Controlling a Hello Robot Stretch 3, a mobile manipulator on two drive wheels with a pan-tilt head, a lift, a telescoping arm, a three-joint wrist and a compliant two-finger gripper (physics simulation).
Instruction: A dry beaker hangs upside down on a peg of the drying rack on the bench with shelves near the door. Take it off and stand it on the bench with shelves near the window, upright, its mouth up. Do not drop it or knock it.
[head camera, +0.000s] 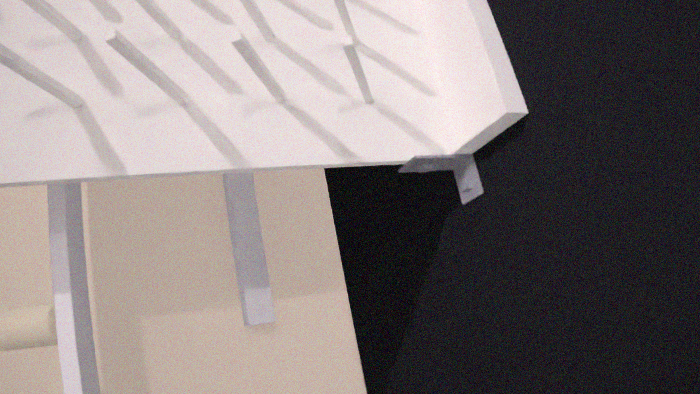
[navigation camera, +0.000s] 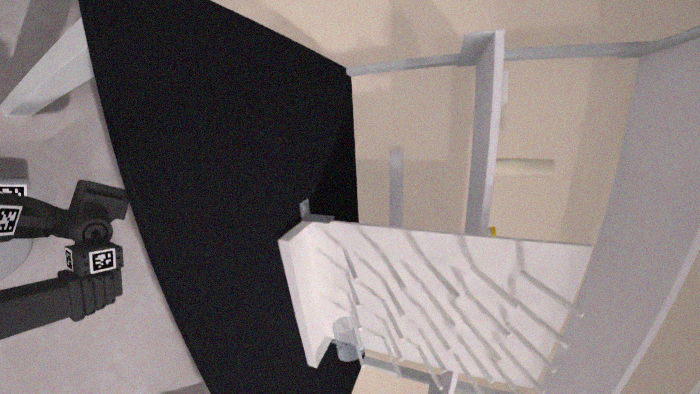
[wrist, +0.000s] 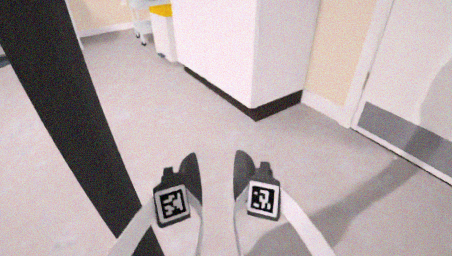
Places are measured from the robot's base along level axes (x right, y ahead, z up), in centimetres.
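Pixels of known places: gripper, fingertip midpoint: (wrist: 217, 169).
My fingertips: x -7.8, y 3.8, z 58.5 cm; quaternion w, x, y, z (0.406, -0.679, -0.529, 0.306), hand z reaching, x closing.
Observation:
Behind a point stands the place of what it marks.
The clear beaker (navigation camera: 347, 340) {y -32.6, x 51.3, z 106.3 cm} hangs on a peg at the end of the white drying rack (head camera: 505, 65) {y -12.2, x 44.8, z 92.3 cm} (navigation camera: 300, 295) {y -21.8, x 48.2, z 94.4 cm}, beside its side wall, in the navigation view. It does not show in the head view, where part of the rack's pegboard shows. The rack stands over the black top of a bench (head camera: 600, 200) {y 2.1, x 35.0, z 91.4 cm} (navigation camera: 225, 150) {y 11.1, x 28.8, z 91.4 cm}. My gripper (wrist: 217, 169) {y 3.8, x -7.8, z 58.5 cm} is partly open in the wrist view, with floor showing between its fingertips and no object there. In the navigation view my dark wrist (navigation camera: 97, 240) {y -3.3, x 14.6, z 80.8 cm} is at the left, beyond the bench edge and apart from the beaker. The window-side bench cannot be identified.
Grey shelf uprights (head camera: 247, 250) {y 7.5, x 89.4, z 109.3 cm} (navigation camera: 485, 135) {y 19.8, x 63.9, z 135.2 cm} stand by the rack. In the wrist view a dark band (wrist: 65, 95) crosses the left, a white cabinet (wrist: 215, 45) {y 34.1, x -117.3, z 35.9 cm} stands ahead, a yellow-topped bin (wrist: 162, 35) {y 10.3, x -215.2, z 21.9 cm} is behind it, and a door (wrist: 415, 65) {y 99.8, x -49.0, z 42.6 cm} is at the right.

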